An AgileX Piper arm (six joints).
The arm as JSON. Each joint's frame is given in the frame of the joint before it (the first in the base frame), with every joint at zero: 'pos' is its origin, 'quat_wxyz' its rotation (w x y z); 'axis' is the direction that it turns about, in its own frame. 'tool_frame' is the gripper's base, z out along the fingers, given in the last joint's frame.
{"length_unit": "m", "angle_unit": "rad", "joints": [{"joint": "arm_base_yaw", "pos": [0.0, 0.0, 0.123], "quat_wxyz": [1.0, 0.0, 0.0, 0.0], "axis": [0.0, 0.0, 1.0]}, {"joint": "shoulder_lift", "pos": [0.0, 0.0, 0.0], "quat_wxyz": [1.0, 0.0, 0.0, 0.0], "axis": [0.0, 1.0, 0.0]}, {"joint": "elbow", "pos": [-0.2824, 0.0, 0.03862], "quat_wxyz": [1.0, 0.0, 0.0, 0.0], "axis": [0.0, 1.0, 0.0]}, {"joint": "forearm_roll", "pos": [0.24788, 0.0, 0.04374], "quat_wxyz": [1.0, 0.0, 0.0, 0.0], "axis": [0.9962, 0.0, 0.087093]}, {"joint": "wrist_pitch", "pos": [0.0, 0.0, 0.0], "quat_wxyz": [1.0, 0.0, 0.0, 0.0], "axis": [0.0, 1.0, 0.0]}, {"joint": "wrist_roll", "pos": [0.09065, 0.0, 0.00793], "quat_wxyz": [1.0, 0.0, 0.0, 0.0], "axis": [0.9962, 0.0, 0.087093]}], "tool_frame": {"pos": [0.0, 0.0, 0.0], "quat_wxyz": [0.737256, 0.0, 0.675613, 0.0]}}
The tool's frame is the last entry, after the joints.
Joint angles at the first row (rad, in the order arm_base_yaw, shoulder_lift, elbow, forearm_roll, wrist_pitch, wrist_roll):
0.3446 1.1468 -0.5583 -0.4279 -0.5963 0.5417
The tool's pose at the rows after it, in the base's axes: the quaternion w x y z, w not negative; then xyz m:
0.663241, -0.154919, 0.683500, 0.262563, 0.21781, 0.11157, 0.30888
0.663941, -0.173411, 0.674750, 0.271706, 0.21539, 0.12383, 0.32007
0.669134, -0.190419, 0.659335, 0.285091, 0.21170, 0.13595, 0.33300
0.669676, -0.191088, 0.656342, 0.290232, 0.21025, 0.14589, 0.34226
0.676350, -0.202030, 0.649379, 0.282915, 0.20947, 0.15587, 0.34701
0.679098, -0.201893, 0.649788, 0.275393, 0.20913, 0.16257, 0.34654
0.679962, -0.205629, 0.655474, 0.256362, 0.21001, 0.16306, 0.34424
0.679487, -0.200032, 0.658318, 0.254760, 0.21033, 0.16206, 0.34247
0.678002, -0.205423, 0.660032, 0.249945, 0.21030, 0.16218, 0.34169
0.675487, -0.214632, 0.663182, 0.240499, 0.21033, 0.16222, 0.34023
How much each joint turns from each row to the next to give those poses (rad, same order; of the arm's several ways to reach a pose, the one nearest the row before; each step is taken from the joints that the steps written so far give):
0.0546 0.0018 -0.0535 0.0041 0.0905 -0.0082
0.0548 0.0000 -0.0428 0.0053 0.0336 -0.0140
0.0534 0.0000 -0.0428 0.0092 0.0161 -0.0161
0.0523 0.0066 -0.0398 0.0777 0.0389 -0.0641
0.0491 0.0158 -0.0267 0.1046 0.0126 -0.1288
0.0386 0.0142 -0.0085 0.1270 0.0030 -0.1315
0.0106 0.0039 0.0000 0.0826 0.0158 -0.1059
0.0000 0.0000 0.0061 0.0286 -0.0031 -0.0200
0.0000 0.0001 -0.0001 -0.0030 0.0090 -0.0094
0.0000 -0.0001 0.0000 0.0000 0.0161 -0.0224

